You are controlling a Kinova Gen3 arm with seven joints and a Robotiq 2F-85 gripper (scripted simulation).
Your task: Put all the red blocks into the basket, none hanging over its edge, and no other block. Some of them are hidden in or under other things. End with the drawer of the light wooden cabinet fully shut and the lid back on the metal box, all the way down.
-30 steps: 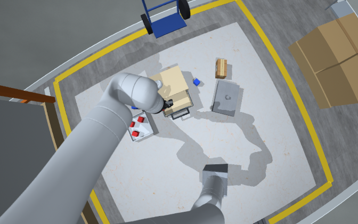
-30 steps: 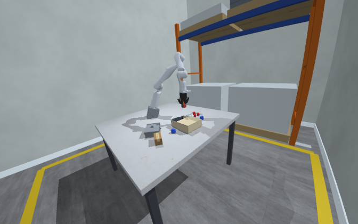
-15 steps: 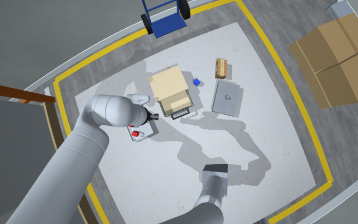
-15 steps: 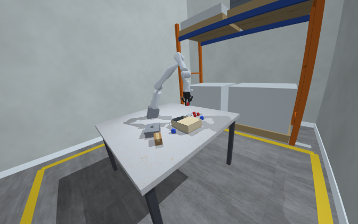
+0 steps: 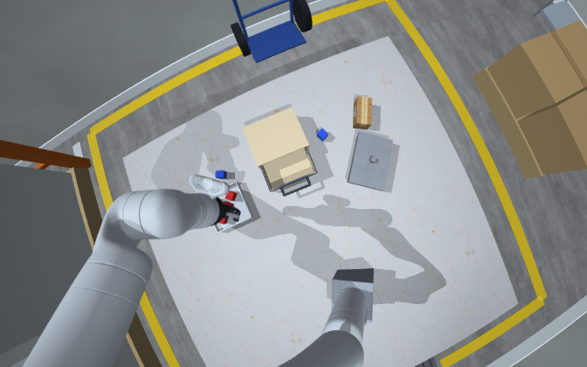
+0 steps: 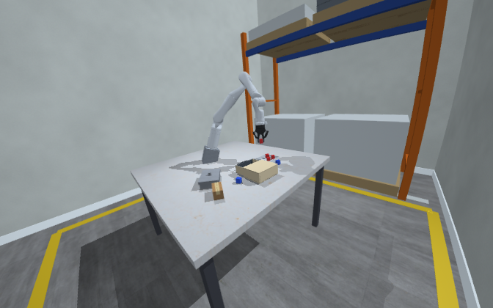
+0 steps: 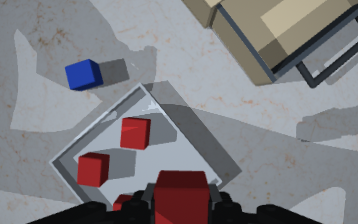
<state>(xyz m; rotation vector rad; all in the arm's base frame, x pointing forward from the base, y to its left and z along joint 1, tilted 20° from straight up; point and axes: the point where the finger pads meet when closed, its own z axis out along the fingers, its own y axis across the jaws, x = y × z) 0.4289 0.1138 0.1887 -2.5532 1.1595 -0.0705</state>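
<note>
Now: hand 170 mm above the basket, 50 mm to the right of it and 30 mm short of it. The rest, counted from my hand: light wooden cabinet: 230 mm to the right, 150 mm below, 90 mm ahead; lid: 480 mm to the right, 140 mm below, 100 mm behind; drawer: 220 mm to the right, 150 mm below, 30 mm ahead.
</note>
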